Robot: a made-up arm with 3 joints. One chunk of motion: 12 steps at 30 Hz.
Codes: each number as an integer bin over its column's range. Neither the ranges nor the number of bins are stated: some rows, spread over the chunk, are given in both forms.
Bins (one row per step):
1: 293 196 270 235 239 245
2: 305 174 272 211 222 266
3: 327 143 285 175 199 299
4: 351 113 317 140 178 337
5: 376 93 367 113 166 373
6: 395 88 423 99 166 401
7: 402 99 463 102 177 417
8: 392 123 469 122 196 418
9: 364 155 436 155 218 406
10: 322 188 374 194 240 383
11: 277 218 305 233 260 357
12: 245 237 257 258 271 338
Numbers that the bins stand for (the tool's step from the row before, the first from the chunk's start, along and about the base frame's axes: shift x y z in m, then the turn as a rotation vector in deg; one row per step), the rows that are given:
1: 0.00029 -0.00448 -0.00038 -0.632 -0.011 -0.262
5: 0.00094 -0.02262 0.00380 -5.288 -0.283 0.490
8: 0.00107 -0.01734 0.00819 -4.944 -0.171 0.754
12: -0.00008 0.00274 -0.00094 0.245 0.108 0.284
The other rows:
2: 0.00039 -0.00835 -0.00029 -1.548 -0.075 -0.138
3: 0.00056 -0.01381 0.00027 -2.922 -0.160 0.055
4: 0.00075 -0.01910 0.00165 -4.258 -0.238 0.278
6: 0.00109 -0.02350 0.00621 -5.822 -0.283 0.654
7: 0.00115 -0.02156 0.00793 -5.708 -0.242 0.748
9: 0.00085 -0.01170 0.00677 -3.685 -0.089 0.684
10: 0.00052 -0.00589 0.00410 -2.197 -0.008 0.549
11: 0.00017 -0.00060 0.00113 -0.709 0.067 0.396

